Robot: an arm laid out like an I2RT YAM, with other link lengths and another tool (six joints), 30 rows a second.
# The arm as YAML. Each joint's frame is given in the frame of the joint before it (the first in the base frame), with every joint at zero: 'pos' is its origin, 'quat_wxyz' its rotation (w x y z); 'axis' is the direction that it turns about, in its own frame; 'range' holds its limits. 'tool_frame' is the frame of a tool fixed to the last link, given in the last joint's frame.
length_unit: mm
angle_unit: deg
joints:
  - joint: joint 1
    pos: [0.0, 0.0, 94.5]
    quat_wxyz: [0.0, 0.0, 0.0, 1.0]
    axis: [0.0, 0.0, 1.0]
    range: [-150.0, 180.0]
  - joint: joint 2
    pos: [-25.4, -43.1, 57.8]
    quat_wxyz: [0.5, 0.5, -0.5, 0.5]
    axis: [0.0, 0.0, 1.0]
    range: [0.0, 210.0]
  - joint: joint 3
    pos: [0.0, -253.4, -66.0]
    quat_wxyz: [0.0, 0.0, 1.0, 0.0]
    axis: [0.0, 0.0, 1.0]
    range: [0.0, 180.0]
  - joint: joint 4
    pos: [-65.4, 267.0, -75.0]
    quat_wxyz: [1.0, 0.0, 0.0, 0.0]
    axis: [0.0, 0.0, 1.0]
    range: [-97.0, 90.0]
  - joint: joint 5
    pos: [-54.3, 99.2, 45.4]
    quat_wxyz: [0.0, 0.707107, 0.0, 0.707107]
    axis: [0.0, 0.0, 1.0]
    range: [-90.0, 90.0]
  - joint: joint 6
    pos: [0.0, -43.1, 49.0]
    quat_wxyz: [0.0, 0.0, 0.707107, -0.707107]
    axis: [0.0, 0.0, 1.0]
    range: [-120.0, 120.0]
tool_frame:
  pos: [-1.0, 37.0, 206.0]
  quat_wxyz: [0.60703, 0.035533, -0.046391, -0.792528]
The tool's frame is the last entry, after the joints.
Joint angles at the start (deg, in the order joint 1, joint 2, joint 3, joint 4, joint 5, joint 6):
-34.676, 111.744, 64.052, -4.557, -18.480, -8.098
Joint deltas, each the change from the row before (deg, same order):
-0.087, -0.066, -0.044, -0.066, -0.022, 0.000
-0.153, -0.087, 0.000, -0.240, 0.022, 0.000
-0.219, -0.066, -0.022, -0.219, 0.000, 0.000
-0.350, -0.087, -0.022, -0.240, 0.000, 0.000
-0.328, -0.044, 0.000, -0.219, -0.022, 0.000
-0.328, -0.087, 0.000, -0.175, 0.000, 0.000
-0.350, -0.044, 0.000, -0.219, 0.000, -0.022
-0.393, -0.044, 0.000, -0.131, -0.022, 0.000
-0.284, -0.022, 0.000, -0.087, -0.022, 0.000
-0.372, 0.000, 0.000, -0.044, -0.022, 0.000
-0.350, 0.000, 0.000, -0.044, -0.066, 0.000
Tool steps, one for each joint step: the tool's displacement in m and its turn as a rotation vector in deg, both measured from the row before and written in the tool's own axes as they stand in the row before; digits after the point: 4 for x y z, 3 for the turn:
0.0005, -0.0006, -0.0004, 0.021, 0.040, 0.075
0.0011, -0.0013, -0.0005, 0.064, 0.162, 0.146
0.0015, -0.0017, -0.0005, 0.079, 0.179, 0.201
0.0018, -0.0030, -0.0008, 0.164, 0.191, 0.299
0.0017, -0.0028, -0.0006, 0.129, 0.180, 0.284
0.0012, -0.0030, -0.0008, 0.181, 0.110, 0.265
0.0018, -0.0030, -0.0006, 0.163, 0.187, 0.279
0.0014, -0.0036, -0.0007, 0.203, 0.105, 0.316
0.0010, -0.0025, -0.0004, 0.140, 0.076, 0.229
0.0012, -0.0035, -0.0004, 0.205, 0.064, 0.292
0.0011, -0.0031, -0.0004, 0.150, 0.045, 0.277

